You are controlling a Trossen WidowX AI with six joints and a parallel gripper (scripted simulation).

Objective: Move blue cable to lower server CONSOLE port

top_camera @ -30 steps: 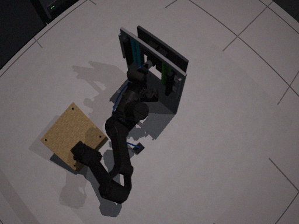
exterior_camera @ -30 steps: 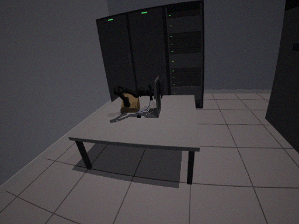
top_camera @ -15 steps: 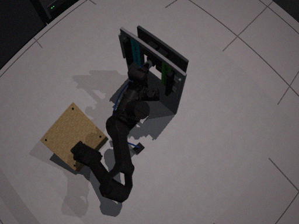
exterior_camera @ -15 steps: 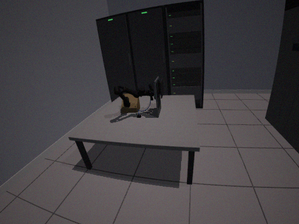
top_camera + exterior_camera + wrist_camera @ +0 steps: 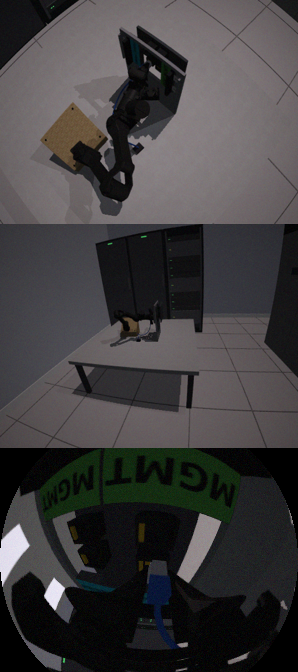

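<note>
My gripper tip is now right at the plug.
</note>
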